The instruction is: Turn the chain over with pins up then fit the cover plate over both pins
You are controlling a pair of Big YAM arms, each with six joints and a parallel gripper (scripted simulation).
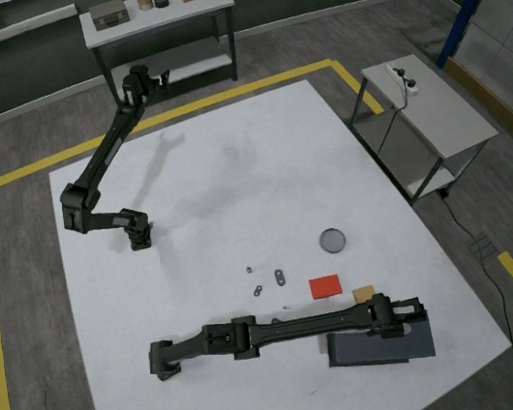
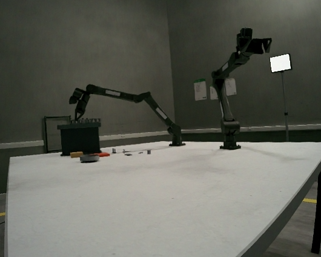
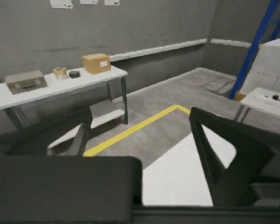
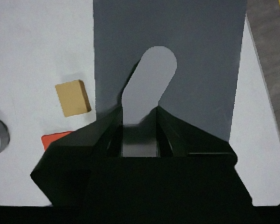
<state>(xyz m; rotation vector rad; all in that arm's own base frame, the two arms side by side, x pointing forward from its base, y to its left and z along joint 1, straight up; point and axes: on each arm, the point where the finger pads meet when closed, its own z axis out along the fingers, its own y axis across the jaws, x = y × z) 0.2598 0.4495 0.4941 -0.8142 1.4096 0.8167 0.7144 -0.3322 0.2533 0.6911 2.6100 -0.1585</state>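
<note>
My right hand is 150 mm above the dark grey block, 30 mm past it and 20 mm to the left of it. Round my right hand: two-hole plate: 350 mm behind, 320 mm to the left, 250 mm below; red square: 250 mm below, 240 mm to the left, 90 mm behind; tan block: 240 mm below, 160 mm to the left, 40 mm ahead.
</note>
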